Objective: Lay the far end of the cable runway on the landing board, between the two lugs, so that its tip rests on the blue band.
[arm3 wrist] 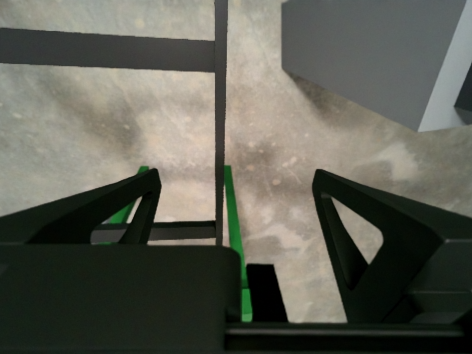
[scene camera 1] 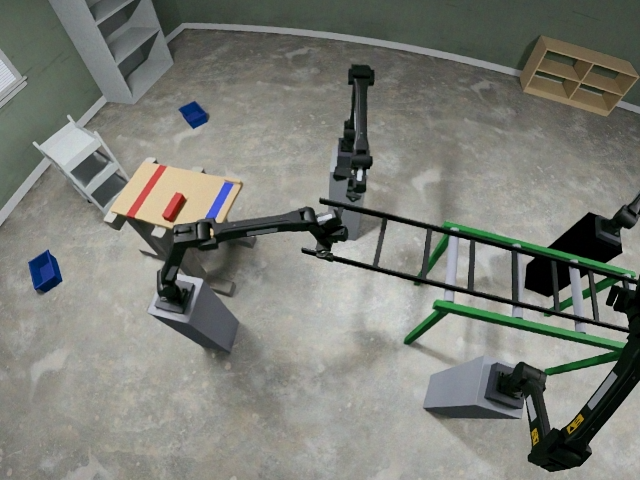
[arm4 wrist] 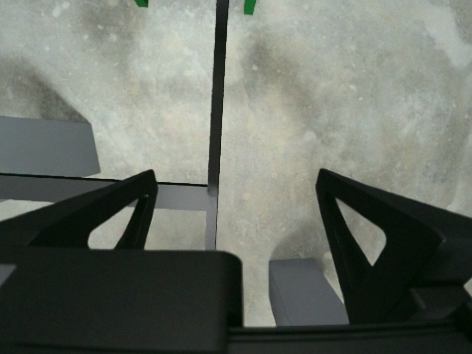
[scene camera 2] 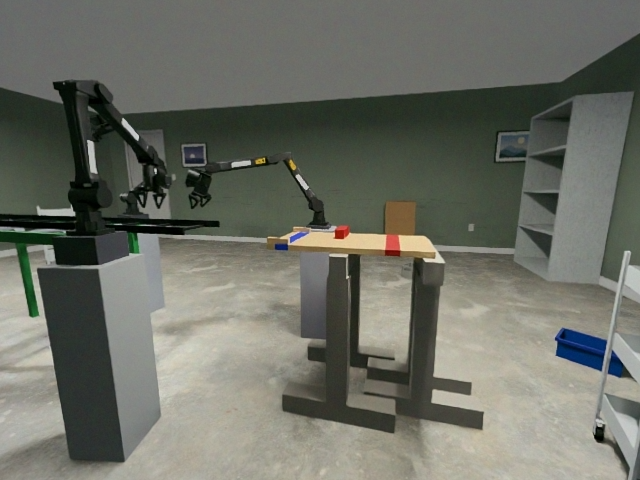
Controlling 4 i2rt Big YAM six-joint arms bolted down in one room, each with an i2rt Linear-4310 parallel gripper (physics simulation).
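Observation:
The black ladder-like cable runway (arm3 wrist: 220,100) (arm4 wrist: 216,125) (scene camera 1: 380,242) (scene camera 2: 196,223) lies over the green stand (scene camera 1: 527,325); its far end juts out, apart from the wooden landing board (scene camera 1: 193,181) (scene camera 2: 361,241). The blue band (scene camera 1: 220,200) (scene camera 2: 298,236) crosses the board's end nearest the runway. Arm3's gripper (arm3 wrist: 236,173) is open, with a rail showing between its fingers. Arm4's gripper (arm4 wrist: 236,173) is open, with a rail likewise showing between its fingers. In scene camera 2, two open grippers, one at left (scene camera 2: 150,205) and one nearer the board (scene camera 2: 200,205), hang near the runway end.
A red block (scene camera 1: 174,205) (scene camera 2: 341,231) stands on the board between the blue band and a red band (scene camera 1: 147,191) (scene camera 2: 392,244). Grey pedestals (scene camera 1: 206,315) (scene camera 2: 82,356) carry the arms. A white cart (scene camera 1: 69,147), blue bins (scene camera 1: 44,271) (scene camera 1: 193,114) and shelves (scene camera 1: 131,43) stand farther off.

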